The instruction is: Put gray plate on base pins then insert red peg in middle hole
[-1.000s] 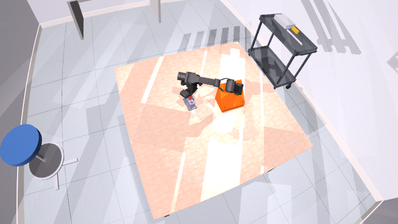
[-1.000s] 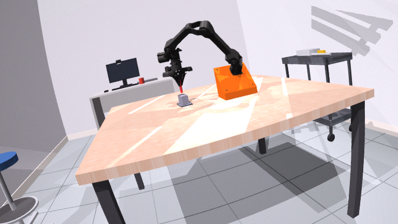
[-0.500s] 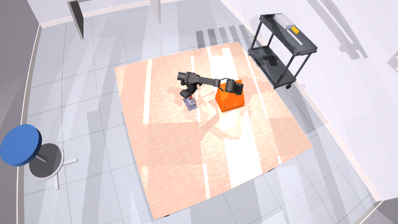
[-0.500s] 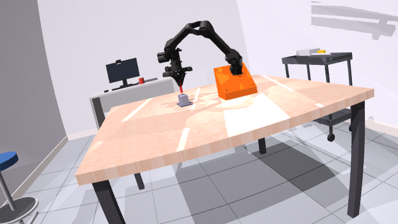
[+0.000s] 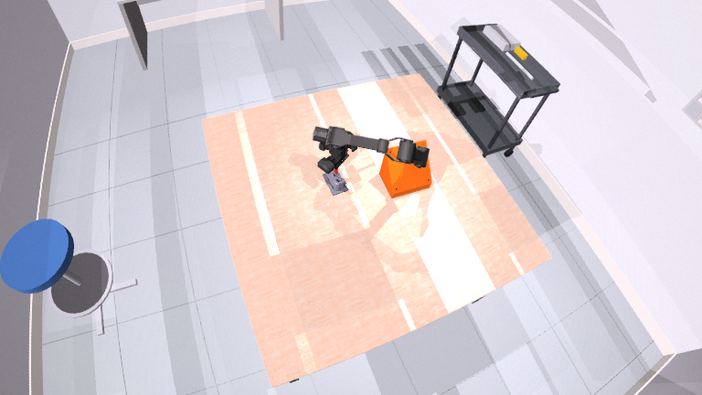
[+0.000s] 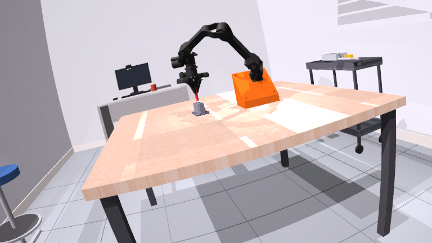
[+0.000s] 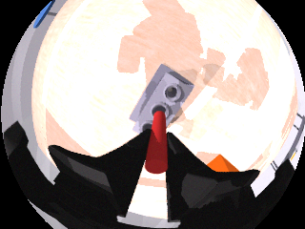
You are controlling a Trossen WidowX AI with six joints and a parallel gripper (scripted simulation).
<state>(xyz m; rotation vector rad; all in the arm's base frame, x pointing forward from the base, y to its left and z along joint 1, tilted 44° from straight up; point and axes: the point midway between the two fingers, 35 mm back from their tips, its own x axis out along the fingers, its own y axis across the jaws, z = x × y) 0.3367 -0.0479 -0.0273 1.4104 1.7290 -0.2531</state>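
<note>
Right now the gray plate is 7 cm below my gripper tip. Round my gripper tip: dark base: 10 cm below; then red peg: right at my gripper tip.
</note>
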